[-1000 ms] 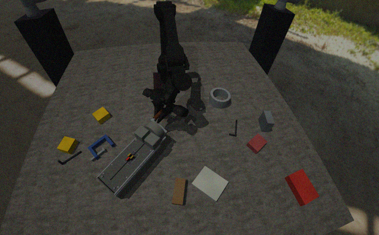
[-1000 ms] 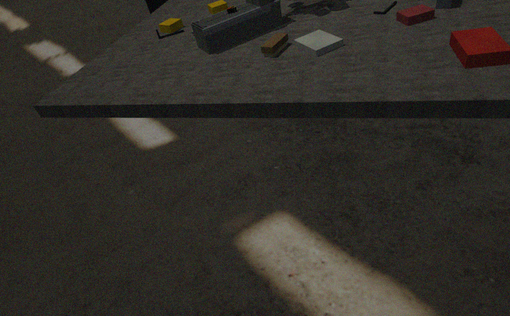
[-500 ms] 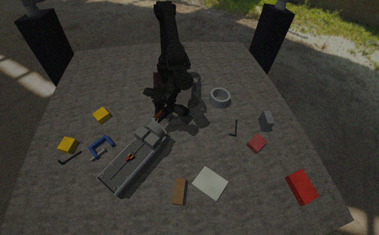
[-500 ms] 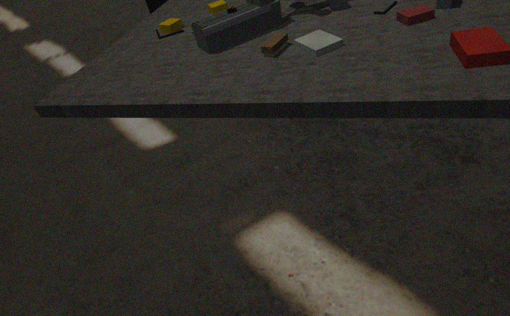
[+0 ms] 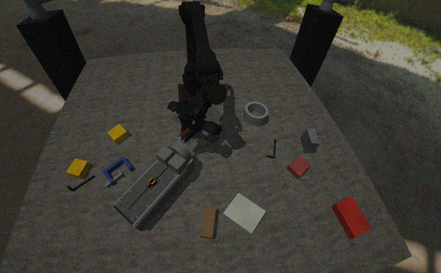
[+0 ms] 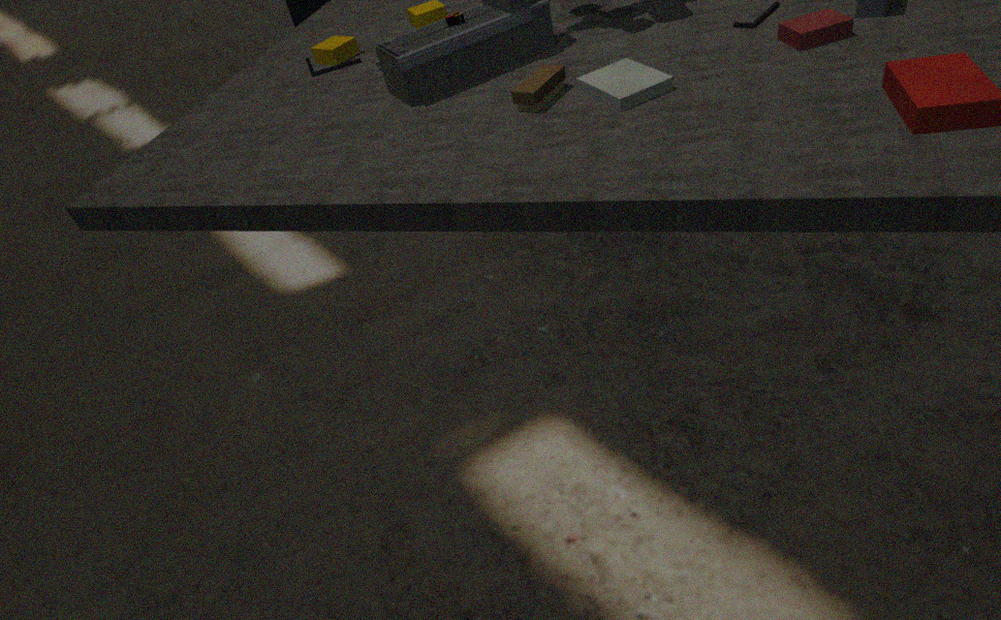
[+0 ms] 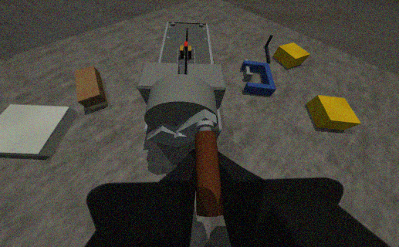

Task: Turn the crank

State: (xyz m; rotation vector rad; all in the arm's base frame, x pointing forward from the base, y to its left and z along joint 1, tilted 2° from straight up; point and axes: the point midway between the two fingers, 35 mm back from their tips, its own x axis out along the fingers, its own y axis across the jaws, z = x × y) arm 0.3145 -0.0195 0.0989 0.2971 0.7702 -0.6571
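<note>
Now: the brown crank handle 3 cm above my gripper tip, 1 cm to the left of it and 1 cm behind it. Also, from my gripper tip: white plate: 23 cm ahead, 18 cm to the left, 7 cm below; then red pointer: 15 cm ahead, 10 cm to the right; then brown block: 25 cm ahead, 7 cm below, 6 cm to the left.
</note>
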